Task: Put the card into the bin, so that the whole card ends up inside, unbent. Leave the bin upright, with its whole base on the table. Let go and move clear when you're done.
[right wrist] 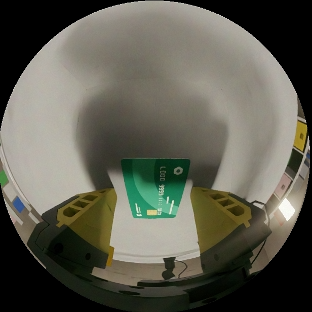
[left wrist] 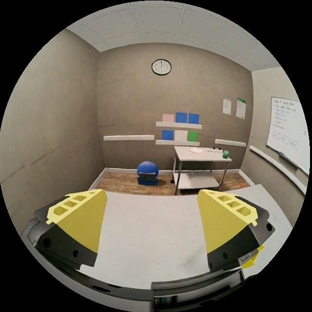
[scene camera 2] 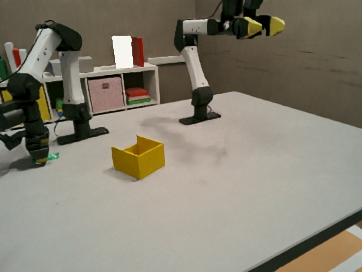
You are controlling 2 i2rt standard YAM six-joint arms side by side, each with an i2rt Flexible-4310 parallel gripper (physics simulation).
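Frame: origin at the left arm's base, x up, y ahead, z left, level; millimetres.
Seen in the pictures: left gripper, between the fingertips: [scene camera 2: 273,27]; right gripper, between the fingertips: [scene camera 2: 44,158]; left arm's base, origin of its link: [scene camera 2: 200,119]; right arm's base, origin of its link: [scene camera 2: 83,136].
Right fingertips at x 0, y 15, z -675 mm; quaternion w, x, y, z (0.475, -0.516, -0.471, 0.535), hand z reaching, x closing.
Pixels of each thing's top centre, then the offset from my right fingertips to it. Level surfaces: height alone.
- green card, centre of its top: [scene camera 2: 55,155] dx +1, dy +3, dz +37 mm
- table, height of its surface: dx +0 mm
- yellow open-topped bin, centre of its top: [scene camera 2: 137,144] dx +77, dy +246, dz +256 mm
A green card [scene camera 2: 53,156] [right wrist: 156,195] lies flat on the table [scene camera 2: 225,210], at the left of the scene view. My right gripper [scene camera 2: 41,160] [right wrist: 153,193] is open, low over the table, with its fingers on either side of the card and small gaps between them and its edges. A yellow open-topped bin [scene camera 2: 139,164] stands upright on the table, to the right of the card in the scene view; a corner of it shows in the left wrist view [left wrist: 254,257]. My left gripper [scene camera 2: 266,27] [left wrist: 151,196] is open and empty, raised high above the table.
A white cube shelf [scene camera 2: 156,85] with a pink box [scene camera 2: 105,94] stands behind the table. The left arm's base [scene camera 2: 200,118] is behind and right of the bin. A side table [left wrist: 200,154] and a blue ball chair [left wrist: 147,170] stand beyond the table in the left wrist view.
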